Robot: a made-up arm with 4 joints.
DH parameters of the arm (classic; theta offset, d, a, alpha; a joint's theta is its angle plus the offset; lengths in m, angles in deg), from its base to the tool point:
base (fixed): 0 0.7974 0.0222 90
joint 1: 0 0.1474 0.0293 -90
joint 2: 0 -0.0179 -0.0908 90
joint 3: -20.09 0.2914 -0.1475 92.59
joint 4: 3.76 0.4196 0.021 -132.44
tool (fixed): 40.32 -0.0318 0 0
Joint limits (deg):
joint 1: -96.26..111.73
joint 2: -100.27..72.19
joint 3: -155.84..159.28
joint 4: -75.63..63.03
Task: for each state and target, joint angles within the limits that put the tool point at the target. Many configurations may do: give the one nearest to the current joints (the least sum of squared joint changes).
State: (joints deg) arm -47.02 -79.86 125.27 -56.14
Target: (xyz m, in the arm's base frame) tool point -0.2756 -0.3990 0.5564
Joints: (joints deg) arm -12.07 -96.41 92.15 -54.08
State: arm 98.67 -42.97 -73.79 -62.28
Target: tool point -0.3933 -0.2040 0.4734
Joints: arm 89.23 -32.57 -117.61 -58.93
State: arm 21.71 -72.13 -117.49 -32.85
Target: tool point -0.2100 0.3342 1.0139
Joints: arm 0.19 -87.61 -81.08 -55.60
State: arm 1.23 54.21 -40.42 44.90
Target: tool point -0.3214 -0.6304 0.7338
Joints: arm -6.33 26.04 -44.63 49.45
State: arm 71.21 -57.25 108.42 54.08
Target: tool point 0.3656 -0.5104 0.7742
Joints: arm 79.88 -38.08 79.72 61.38
